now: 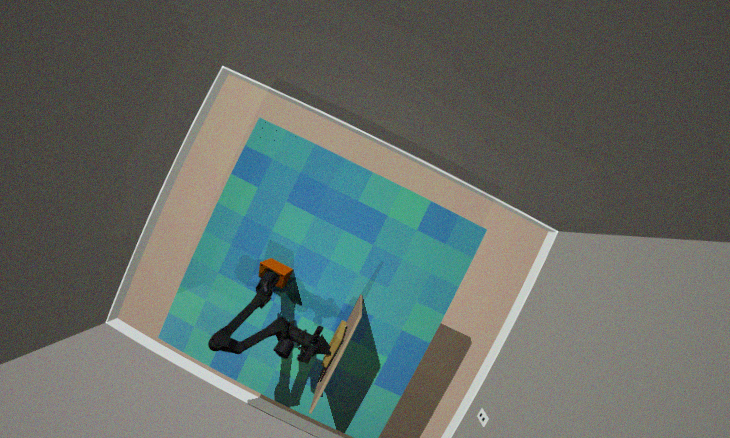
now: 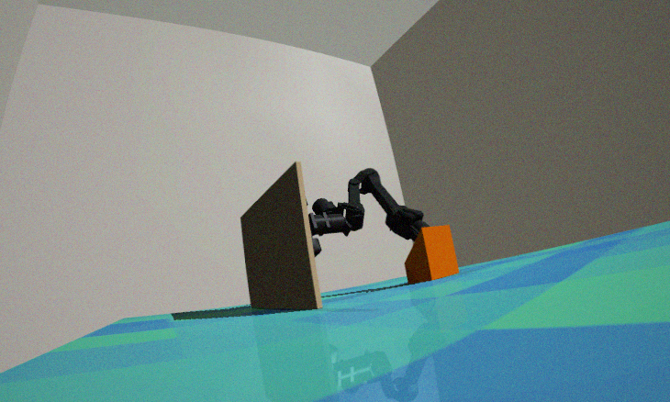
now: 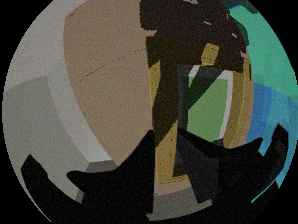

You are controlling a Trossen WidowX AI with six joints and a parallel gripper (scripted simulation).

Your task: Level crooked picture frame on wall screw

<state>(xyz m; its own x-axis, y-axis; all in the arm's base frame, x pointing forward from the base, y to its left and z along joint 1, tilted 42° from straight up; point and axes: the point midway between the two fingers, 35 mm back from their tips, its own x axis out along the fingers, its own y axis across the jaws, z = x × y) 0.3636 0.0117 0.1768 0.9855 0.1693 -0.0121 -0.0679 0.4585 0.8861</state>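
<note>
The picture frame is 1 cm ahead of my gripper tip, 2 cm to the left of it and 5 cm below it. From my gripper tip the other things lie so: wall panel: 2 cm ahead, 6 cm below.
</note>
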